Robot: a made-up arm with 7 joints.
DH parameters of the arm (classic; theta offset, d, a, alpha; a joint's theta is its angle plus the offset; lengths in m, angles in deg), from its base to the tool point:
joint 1: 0 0.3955 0 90
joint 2: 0 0.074 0 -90
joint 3: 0 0.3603 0.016 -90
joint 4: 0 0.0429 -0.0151 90
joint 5: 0 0.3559 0 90
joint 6: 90 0.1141 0.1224 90
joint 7: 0 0.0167 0 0
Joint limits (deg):
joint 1: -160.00..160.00
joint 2: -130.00..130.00
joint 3: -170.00..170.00
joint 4: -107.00..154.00
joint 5: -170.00..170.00
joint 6: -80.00..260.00
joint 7: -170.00..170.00
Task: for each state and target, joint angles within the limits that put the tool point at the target. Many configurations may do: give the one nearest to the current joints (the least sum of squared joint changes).
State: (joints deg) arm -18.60 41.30 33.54 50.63 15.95 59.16 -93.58
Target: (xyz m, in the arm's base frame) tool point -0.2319 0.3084 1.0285
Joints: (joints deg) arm -34.46 52.92 49.74 55.13 14.11 54.78 -93.58
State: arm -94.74 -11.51 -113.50 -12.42 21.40 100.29 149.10
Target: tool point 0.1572 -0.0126 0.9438
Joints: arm -92.93 -3.36 -107.78 -35.69 18.08 132.66 149.10
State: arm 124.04 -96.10 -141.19 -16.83 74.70 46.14 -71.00
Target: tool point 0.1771 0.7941 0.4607
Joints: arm 83.67 -93.16 -136.95 -0.94 79.65 53.33 -71.00
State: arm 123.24 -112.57 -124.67 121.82 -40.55 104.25 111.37
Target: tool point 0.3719 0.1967 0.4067
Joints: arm 94.53 -116.80 -110.33 154.00 -38.49 110.37 111.37
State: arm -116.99 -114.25 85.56 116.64 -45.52 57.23 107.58
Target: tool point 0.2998 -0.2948 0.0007
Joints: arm -107.39 -130.00 66.31 104.75 -41.13 54.33 107.58
